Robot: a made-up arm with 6 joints. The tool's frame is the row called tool.
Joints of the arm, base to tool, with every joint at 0 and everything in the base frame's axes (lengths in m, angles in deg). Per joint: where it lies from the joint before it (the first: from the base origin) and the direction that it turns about. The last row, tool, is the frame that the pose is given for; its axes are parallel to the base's.
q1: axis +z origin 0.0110 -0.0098 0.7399
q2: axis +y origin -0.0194 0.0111 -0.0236
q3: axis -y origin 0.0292 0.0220 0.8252
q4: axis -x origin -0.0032 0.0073 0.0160
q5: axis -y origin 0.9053 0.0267 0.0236
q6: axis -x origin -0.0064 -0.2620 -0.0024
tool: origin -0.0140 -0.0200 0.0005
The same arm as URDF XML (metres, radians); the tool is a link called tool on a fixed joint. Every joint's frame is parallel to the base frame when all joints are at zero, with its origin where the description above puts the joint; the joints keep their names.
<robot name="arm">
<link name="base_link"/>
<link name="link1"/>
<link name="link2"/>
<link name="link3"/>
<link name="link4"/>
<link name="link5"/>
<link name="link6"/>
<link name="tool"/>
<joint name="q1" type="continuous"><parent link="base_link"/><child link="link1"/><origin xyz="0.011 -0.0098 0.7399" rpy="0 0 0"/><axis xyz="0 0 1"/></joint>
<joint name="q2" type="continuous"><parent link="link1"/><child link="link2"/><origin xyz="-0.0194 0.0111 -0.0236" rpy="0 0 0"/><axis xyz="0 1 0"/></joint>
<joint name="q3" type="continuous"><parent link="link2"/><child link="link3"/><origin xyz="0.0292 0.022 0.8252" rpy="0 0 0"/><axis xyz="0 -1 0"/></joint>
<joint name="q4" type="continuous"><parent link="link3"/><child link="link4"/><origin xyz="-0.0032 0.0073 0.016" rpy="0 0 0"/><axis xyz="-1 0 0"/></joint>
<joint name="q5" type="continuous"><parent link="link4"/><child link="link5"/><origin xyz="0.9053 0.0267 0.0236" rpy="0 0 0"/><axis xyz="0 -1 0"/></joint>
<joint name="q6" type="continuous"><parent link="link5"/><child link="link6"/><origin xyz="-0.0064 -0.262 -0.0024" rpy="0 0 0"/><axis xyz="-1 0 0"/></joint>
<joint name="tool_fixed" type="fixed"><parent link="link6"/><child link="tool"/><origin xyz="-0.014 -0.02 0.0005" rpy="0 0 0"/></joint>
</robot>

